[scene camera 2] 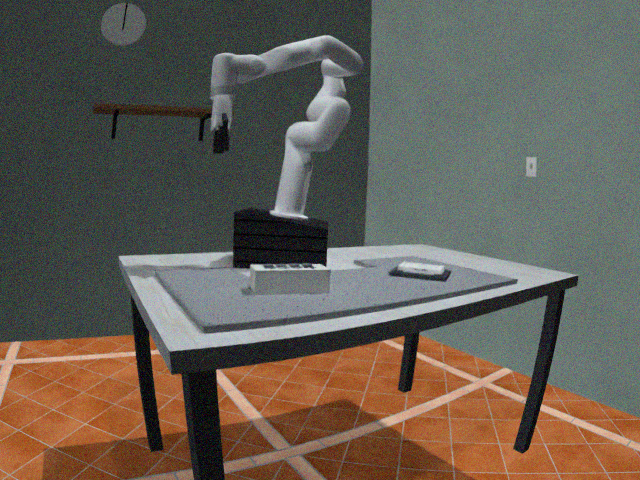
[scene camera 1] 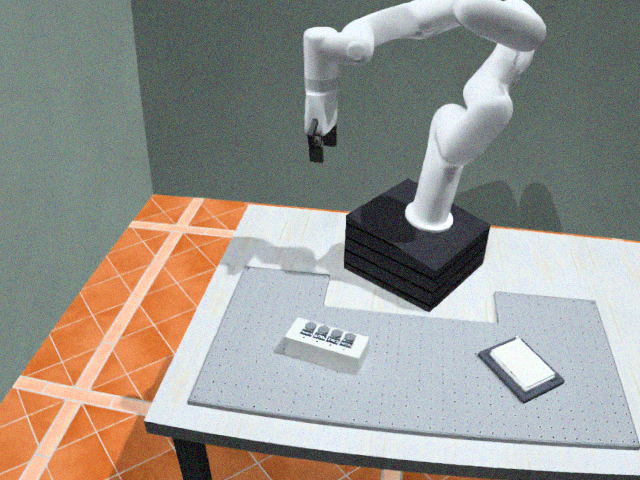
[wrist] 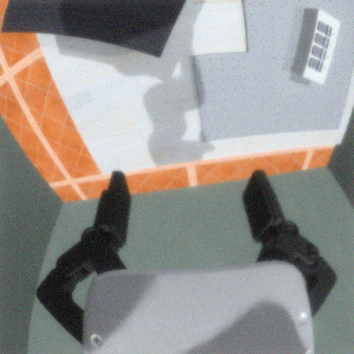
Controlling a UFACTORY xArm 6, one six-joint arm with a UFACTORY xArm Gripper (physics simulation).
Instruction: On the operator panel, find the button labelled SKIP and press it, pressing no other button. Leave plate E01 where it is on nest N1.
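Places are measured from the arm's base along level axes (x left, y down, z back), in millimetres.
Pixels of known places: gripper, fingertip midpoint: (scene camera 2: 220,152) (scene camera 1: 323,153); arm's base, origin of the base link: (scene camera 2: 288,216) (scene camera 1: 428,217).
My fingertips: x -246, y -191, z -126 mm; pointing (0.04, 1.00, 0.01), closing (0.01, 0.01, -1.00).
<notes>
For each thing: its top centre in the pictures, then the offset to it from my fingertips. "*": a spot on its surface instead. Level surfaces: height alone.
- operator panel, middle of its top: (scene camera 1: 327,336) (scene camera 2: 289,265) dx +126, dy +266, dz -307 mm
- white plate, middle of its top: (scene camera 1: 522,361) (scene camera 2: 421,266) dx +544, dy +296, dz -210 mm
- dark nest, surface spot: (scene camera 1: 524,396) (scene camera 2: 443,276) * dx +559, dy +310, dz -298 mm
- grey perforated board, its level: dy +321 mm
- white table, its level: dy +335 mm
The operator panel (scene camera 1: 325,348) (scene camera 2: 289,280) (wrist: 305,50) is a white box with a row of several round grey buttons on top, each beside a dark label. The label lettering is too small and blurred to tell which button is SKIP. A white plate (scene camera 1: 522,362) (scene camera 2: 421,268), which I take for E01, lies on a dark nest (scene camera 1: 524,396) (scene camera 2: 436,277) at the right of the board in the scene views. My gripper (scene camera 1: 323,148) (scene camera 2: 220,149) (wrist: 189,183) is open and empty, high above the table's back left part, well apart from the panel.
A grey perforated board (scene camera 1: 258,382) (scene camera 2: 217,317) (wrist: 225,115) lies on the white table (scene camera 1: 289,227) (scene camera 2: 180,335) (wrist: 95,115) under the panel and nest. The arm's black stacked base (scene camera 1: 387,268) (scene camera 2: 279,242) (wrist: 110,25) stands behind the board. A wall shelf (scene camera 2: 155,110) is behind the arm.
</notes>
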